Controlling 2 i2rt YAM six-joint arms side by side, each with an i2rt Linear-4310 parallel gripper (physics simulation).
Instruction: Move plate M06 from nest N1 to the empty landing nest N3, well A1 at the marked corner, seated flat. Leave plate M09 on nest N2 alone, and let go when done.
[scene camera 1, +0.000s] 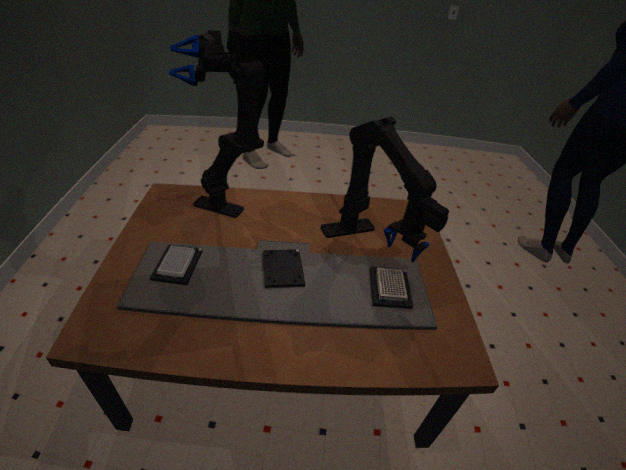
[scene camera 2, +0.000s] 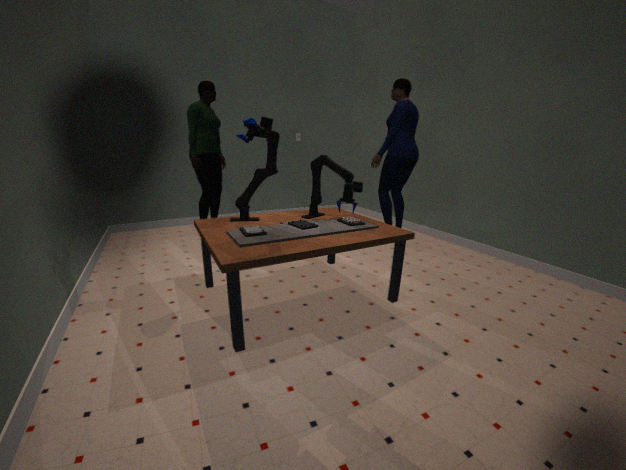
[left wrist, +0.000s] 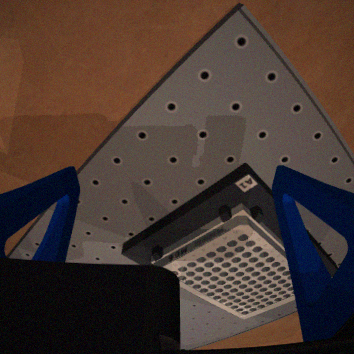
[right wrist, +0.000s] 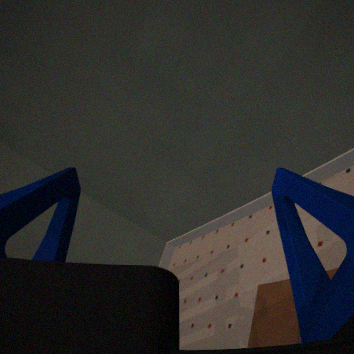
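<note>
Plate M06 (scene camera 1: 391, 283) (scene camera 2: 350, 219) (left wrist: 240, 275), pale with many wells, sits on dark nest N1 (scene camera 1: 391, 304) (left wrist: 200, 215), at the right in scene camera 1. An A1 label (left wrist: 246, 183) marks the nest's corner. Dark nest N3 (scene camera 1: 283, 268) (scene camera 2: 302, 224) is empty, in the middle. White plate M09 (scene camera 1: 176, 260) (scene camera 2: 251, 229) sits on nest N2 (scene camera 1: 169, 279) at the left. My left gripper (scene camera 1: 401, 253) (scene camera 2: 346, 211) (left wrist: 175, 176) is open and empty above and behind plate M06. My right gripper (scene camera 1: 170, 60) (scene camera 2: 241, 129) (right wrist: 175, 178) is open and empty, raised high.
A grey perforated board (scene camera 1: 333, 308) (left wrist: 220, 90) carries the nests on the wooden table (scene camera 1: 252, 354) (scene camera 2: 303, 247). Both arm bases stand behind the board. A person in green (scene camera 2: 204, 126) stands behind the table, and a person in blue (scene camera 2: 403, 126) stands beyond its right side.
</note>
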